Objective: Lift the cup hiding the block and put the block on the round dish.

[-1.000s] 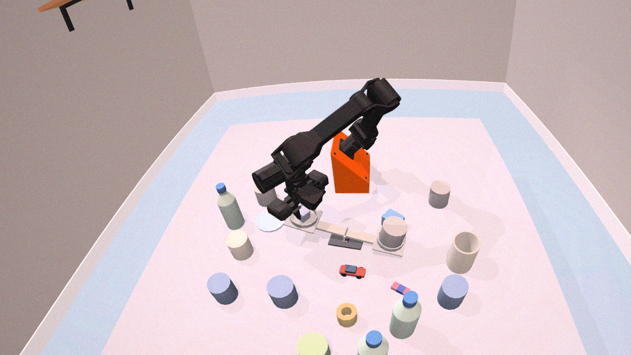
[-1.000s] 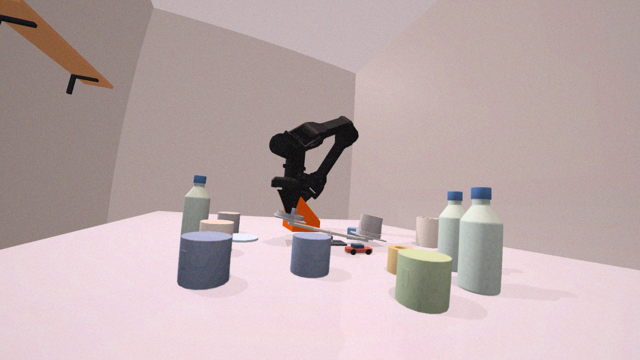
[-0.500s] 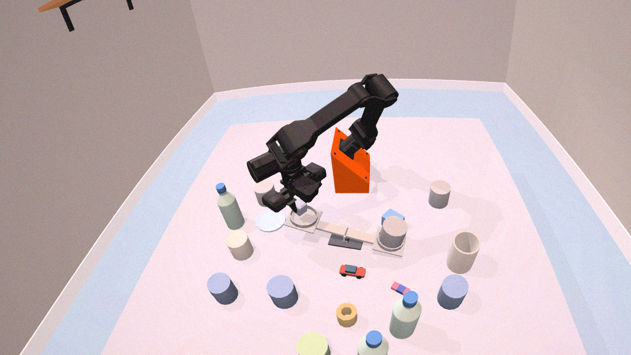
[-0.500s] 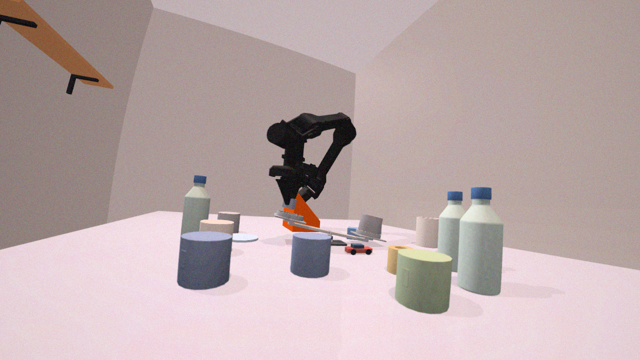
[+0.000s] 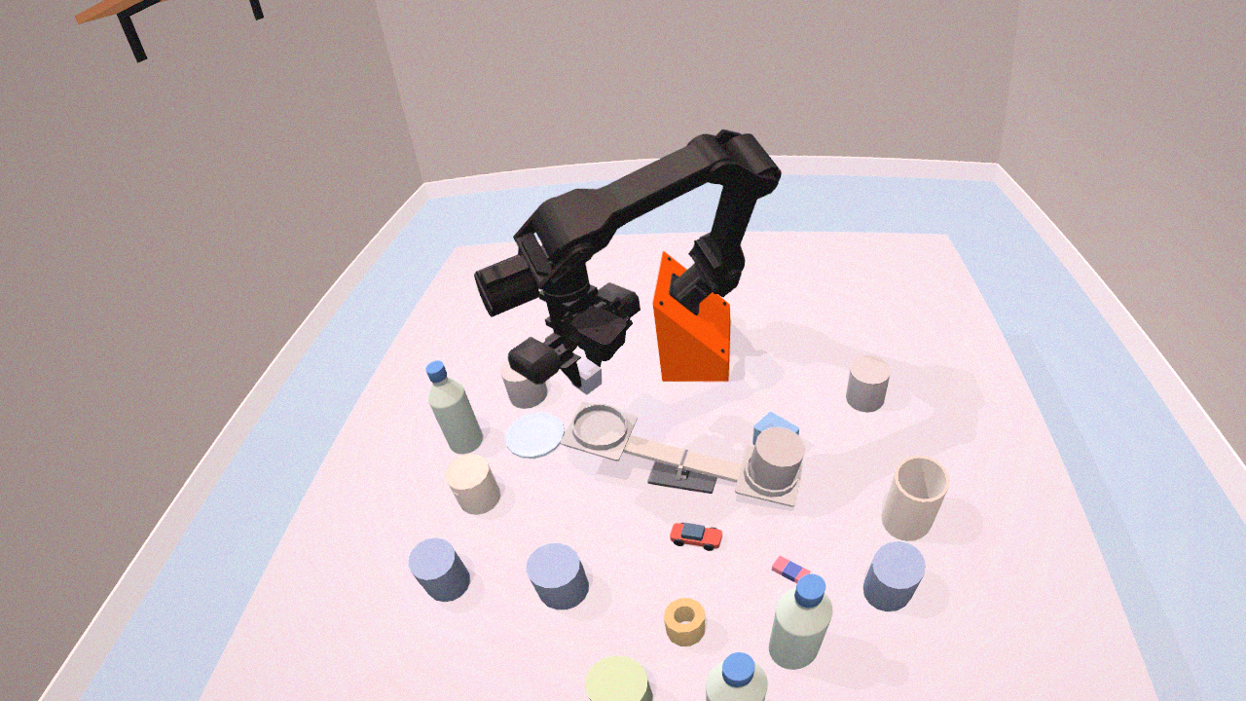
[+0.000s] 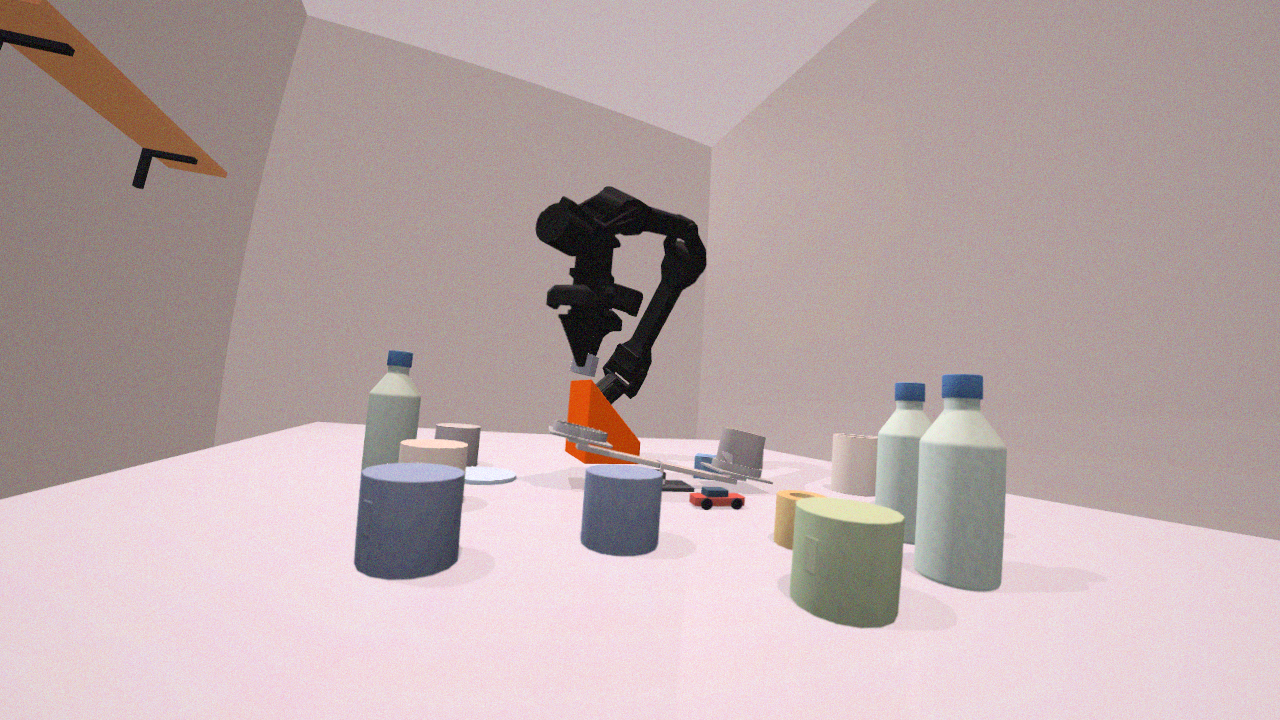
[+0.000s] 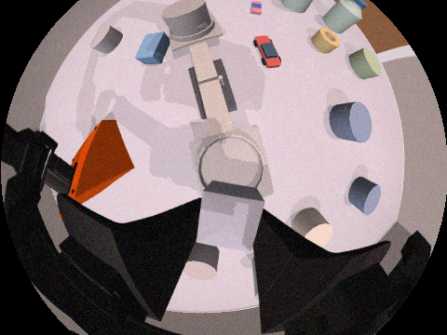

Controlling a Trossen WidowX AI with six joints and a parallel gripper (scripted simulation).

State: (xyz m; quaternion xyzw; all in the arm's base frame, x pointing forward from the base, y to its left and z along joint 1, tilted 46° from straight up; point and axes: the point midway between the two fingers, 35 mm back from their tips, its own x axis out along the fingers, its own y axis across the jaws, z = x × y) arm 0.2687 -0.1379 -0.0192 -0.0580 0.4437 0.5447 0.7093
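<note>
My gripper tip is now 170 mm above the pale blue round dish, 130 mm to the left of it and 50 mm past it. From my gripper tip the other things lie so: blue box (260 mm to the left, 150 mm below, 40 mm behind); small balance (150 mm below, 120 mm to the left, 30 mm ahead); toy car (160 mm below, 150 mm to the left, 140 mm ahead).
</note>
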